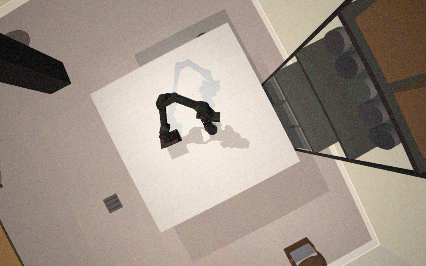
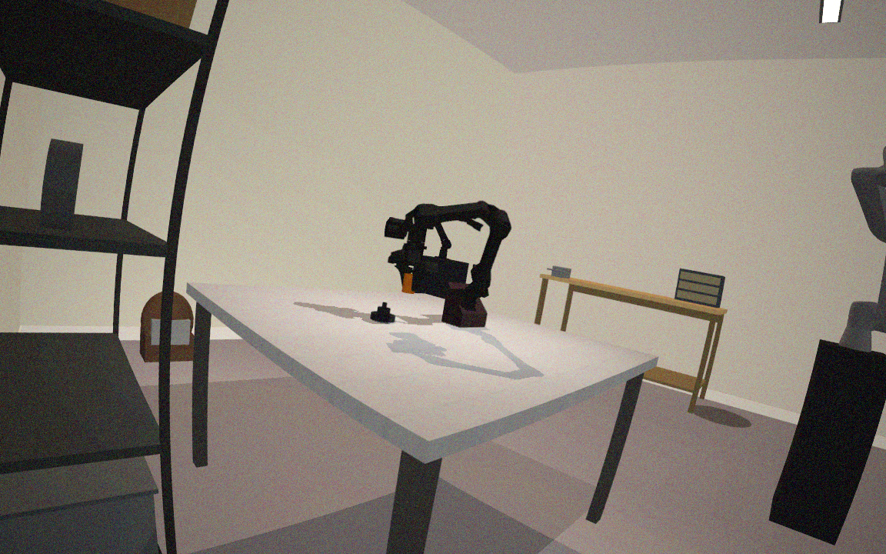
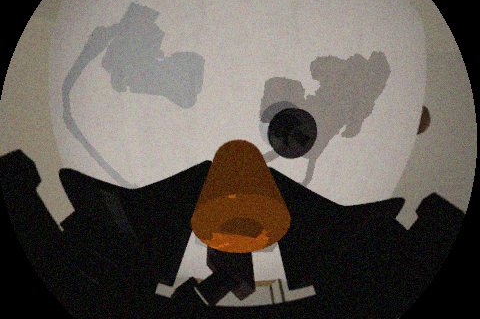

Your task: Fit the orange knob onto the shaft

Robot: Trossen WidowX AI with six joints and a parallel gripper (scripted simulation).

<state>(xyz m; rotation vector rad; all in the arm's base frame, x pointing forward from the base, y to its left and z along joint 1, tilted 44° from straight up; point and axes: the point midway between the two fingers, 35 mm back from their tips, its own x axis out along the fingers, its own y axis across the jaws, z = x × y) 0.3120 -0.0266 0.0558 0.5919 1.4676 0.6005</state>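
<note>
Now: gripper tip 10 mm short of the dark round pedestal, 90 mm to the left of it and 90 mm above it. The rest, counted from my gripper tip: orange knob (20 mm above).
</note>
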